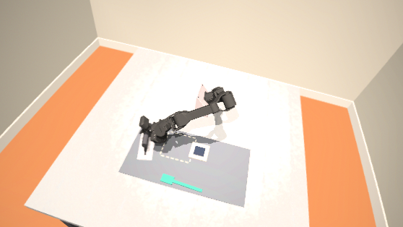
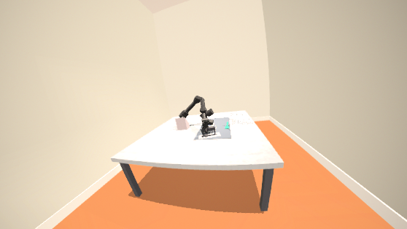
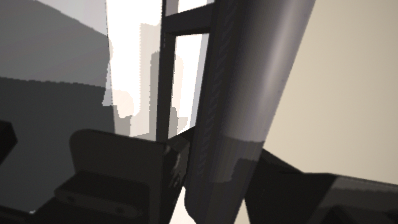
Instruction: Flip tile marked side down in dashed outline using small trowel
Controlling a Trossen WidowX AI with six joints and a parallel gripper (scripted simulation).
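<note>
The white tile is 320 mm to the left of my gripper tip, 40 mm below it and 10 mm ahead of it. Round my gripper tip: teal trowel 230 mm to the left, 210 mm ahead, 50 mm below; then grey mat 270 mm to the left, 80 mm ahead, 70 mm below.
</note>
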